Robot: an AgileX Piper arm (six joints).
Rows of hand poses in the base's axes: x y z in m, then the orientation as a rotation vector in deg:
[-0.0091, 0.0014, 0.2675, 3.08, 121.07, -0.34]
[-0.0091, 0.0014, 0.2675, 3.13, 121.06, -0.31]
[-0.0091, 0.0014, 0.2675, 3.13, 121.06, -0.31]
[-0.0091, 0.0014, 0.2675, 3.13, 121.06, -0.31]
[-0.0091, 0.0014, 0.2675, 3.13, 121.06, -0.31]
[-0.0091, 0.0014, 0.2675, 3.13, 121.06, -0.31]
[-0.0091, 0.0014, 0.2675, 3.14, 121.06, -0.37]
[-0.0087, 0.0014, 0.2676, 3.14, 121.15, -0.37]
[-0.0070, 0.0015, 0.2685, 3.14, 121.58, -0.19]
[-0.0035, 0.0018, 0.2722, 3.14, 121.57, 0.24]
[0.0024, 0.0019, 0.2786, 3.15, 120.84, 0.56]
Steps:
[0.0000, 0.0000, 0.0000, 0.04, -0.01, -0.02]
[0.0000, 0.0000, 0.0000, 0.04, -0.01, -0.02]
[0.0000, 0.0000, 0.0000, 0.04, -0.01, -0.02]
[0.0000, 0.0000, 0.0000, 0.04, -0.01, -0.02]
[0.0000, 0.0000, 0.0000, 0.04, -0.01, -0.02]
[0.0000, 0.0000, 0.0000, 0.00, -0.01, -0.06]
[0.0004, 0.0000, 0.0001, 0.00, 0.08, -0.05]
[0.0021, 0.0001, 0.0010, 0.14, 0.51, 0.03]
[0.0056, 0.0004, 0.0047, 0.45, 0.49, 0.20]
[0.0115, 0.0005, 0.0111, 0.67, -0.24, 0.31]

